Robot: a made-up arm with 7 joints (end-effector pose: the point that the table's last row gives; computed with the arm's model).
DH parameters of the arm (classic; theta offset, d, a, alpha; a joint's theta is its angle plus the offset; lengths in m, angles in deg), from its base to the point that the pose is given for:
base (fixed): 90 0.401 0.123 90
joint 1: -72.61 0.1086 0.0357 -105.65
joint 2: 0 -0.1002 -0.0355 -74.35
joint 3: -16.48 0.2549 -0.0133 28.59
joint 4: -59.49 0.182 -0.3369 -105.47
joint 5: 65.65 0.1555 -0.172 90
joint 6: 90 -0.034 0.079 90
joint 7: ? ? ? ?
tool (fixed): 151.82 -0.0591 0 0
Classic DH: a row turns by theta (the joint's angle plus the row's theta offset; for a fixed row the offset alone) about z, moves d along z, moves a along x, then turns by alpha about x.
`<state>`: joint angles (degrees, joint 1 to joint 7).
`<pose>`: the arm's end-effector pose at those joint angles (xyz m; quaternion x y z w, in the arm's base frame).
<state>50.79 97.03 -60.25 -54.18 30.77 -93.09 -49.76</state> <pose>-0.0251 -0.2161 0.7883 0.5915 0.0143 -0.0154 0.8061</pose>
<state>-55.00 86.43 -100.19 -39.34 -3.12 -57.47 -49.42</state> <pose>-0.0477 0.6513 0.5568 0.1394 -0.3979 0.0274 0.9064</pose>
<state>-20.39 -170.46 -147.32 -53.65 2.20 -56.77 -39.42</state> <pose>0.4512 0.4561 -0.0320 -0.3815 -0.0622 -0.2679 0.8825</pose>
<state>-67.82 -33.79 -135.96 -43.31 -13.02 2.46 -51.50</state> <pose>-0.5484 0.1870 0.1541 -0.7313 0.3667 -0.5448 0.1840</pose>
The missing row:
joint 7: 8.32 0.0647 -0.0092 43.64
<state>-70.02 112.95 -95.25 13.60 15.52 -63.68 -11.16</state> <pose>0.1407 0.6508 0.7339 0.2182 -0.0714 0.1028 0.9678</pose>
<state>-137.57 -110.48 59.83 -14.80 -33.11 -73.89 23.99</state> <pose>0.1725 -0.4687 0.9127 0.3372 -0.7558 -0.4544 0.3295</pose>
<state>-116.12 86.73 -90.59 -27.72 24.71 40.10 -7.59</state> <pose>-0.0539 0.6258 0.0034 0.3312 -0.6861 0.0108 0.6477</pose>
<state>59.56 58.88 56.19 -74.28 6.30 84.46 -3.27</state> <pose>-0.4569 -0.3004 0.1659 -0.9270 -0.3513 0.0507 0.1209</pose>
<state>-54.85 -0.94 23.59 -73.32 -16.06 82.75 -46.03</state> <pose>-0.5008 -0.3318 0.1097 0.5720 0.4774 0.2872 0.6020</pose>
